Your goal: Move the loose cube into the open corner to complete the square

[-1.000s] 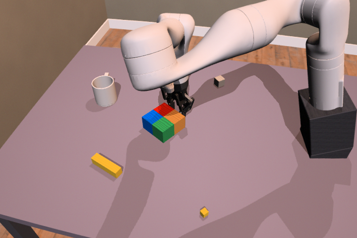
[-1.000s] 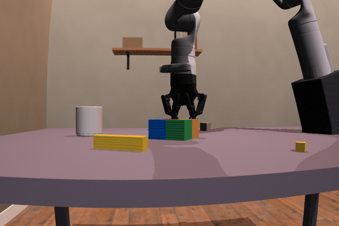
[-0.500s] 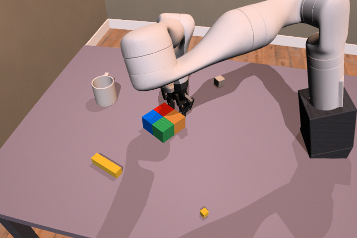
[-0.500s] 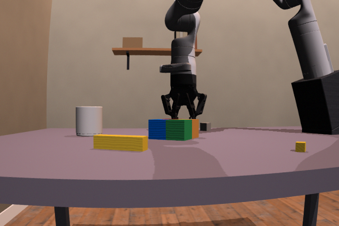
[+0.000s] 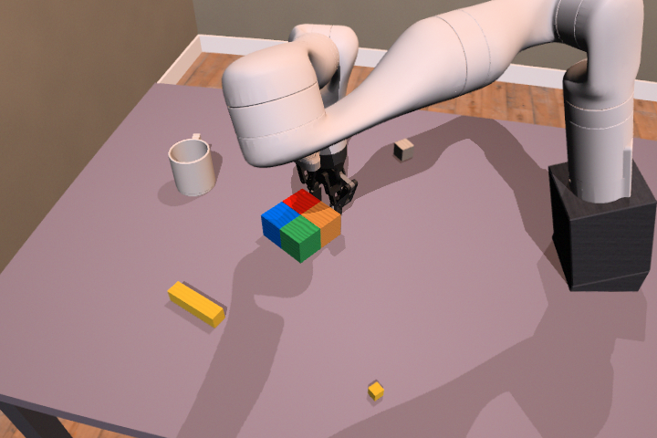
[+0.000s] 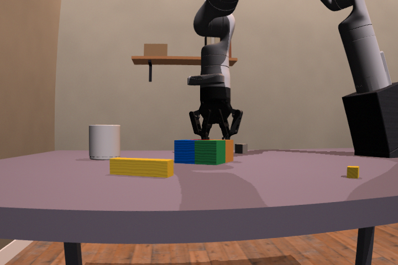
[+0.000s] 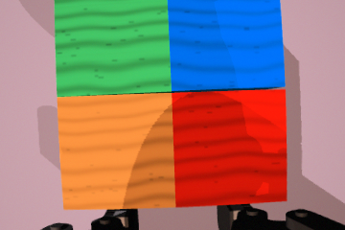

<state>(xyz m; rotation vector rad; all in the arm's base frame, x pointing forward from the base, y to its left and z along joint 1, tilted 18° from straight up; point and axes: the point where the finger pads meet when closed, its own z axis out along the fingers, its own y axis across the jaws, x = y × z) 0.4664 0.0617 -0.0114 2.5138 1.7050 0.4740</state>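
Now: hand 40 mm short of the red cube, 30 mm to the right of it and 10 mm above it. The rest, counted from my hand: orange cube (40 mm to the left, 10 mm below, 10 mm behind); then blue cube (70 mm to the left, 50 mm ahead, 10 mm below); then green cube (90 mm to the left, 10 mm below, 10 mm ahead).
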